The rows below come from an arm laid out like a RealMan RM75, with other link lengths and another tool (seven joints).
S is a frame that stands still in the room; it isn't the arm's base.
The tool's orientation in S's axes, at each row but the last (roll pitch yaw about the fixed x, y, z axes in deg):
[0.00, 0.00, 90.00]
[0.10, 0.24, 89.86]
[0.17, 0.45, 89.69]
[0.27, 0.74, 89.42]
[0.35, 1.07, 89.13]
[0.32, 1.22, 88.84]
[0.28, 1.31, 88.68]
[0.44, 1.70, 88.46]
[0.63, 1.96, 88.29]
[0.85, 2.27, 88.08]
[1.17, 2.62, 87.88]
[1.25, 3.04, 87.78]
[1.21, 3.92, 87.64]
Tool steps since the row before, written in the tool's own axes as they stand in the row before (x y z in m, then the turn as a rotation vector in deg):
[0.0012, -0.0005, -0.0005, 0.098, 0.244, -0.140]
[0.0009, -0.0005, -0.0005, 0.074, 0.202, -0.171]
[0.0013, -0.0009, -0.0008, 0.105, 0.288, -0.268]
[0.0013, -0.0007, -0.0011, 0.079, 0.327, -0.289]
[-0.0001, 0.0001, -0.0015, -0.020, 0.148, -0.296]
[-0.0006, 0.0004, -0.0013, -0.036, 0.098, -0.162]
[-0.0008, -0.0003, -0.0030, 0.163, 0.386, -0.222]
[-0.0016, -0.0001, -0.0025, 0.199, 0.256, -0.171]
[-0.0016, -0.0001, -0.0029, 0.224, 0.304, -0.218]
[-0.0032, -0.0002, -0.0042, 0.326, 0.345, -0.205]
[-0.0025, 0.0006, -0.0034, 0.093, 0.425, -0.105]
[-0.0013, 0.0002, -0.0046, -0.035, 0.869, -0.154]
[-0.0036, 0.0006, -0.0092, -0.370, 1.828, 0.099]
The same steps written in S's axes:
[0.0005, 0.0012, -0.0005, -0.244, 0.098, -0.140]
[0.0005, 0.0009, -0.0005, -0.202, 0.074, -0.171]
[0.0009, 0.0013, -0.0008, -0.288, 0.104, -0.268]
[0.0007, 0.0013, -0.0011, -0.328, 0.079, -0.288]
[-0.0001, -0.0001, -0.0015, -0.150, -0.023, -0.295]
[-0.0004, -0.0006, -0.0013, -0.100, -0.037, -0.161]
[0.0003, -0.0009, -0.0030, -0.383, 0.167, -0.224]
[0.0000, -0.0017, -0.0025, -0.252, 0.201, -0.175]
[0.0000, -0.0017, -0.0028, -0.300, 0.226, -0.222]
[0.0000, -0.0034, -0.0041, -0.337, 0.329, -0.213]
[-0.0008, -0.0026, -0.0033, -0.423, 0.104, -0.100]
[-0.0004, -0.0015, -0.0045, -0.873, -0.008, -0.133]
[-0.0010, -0.0042, -0.0089, -1.839, -0.284, 0.163]

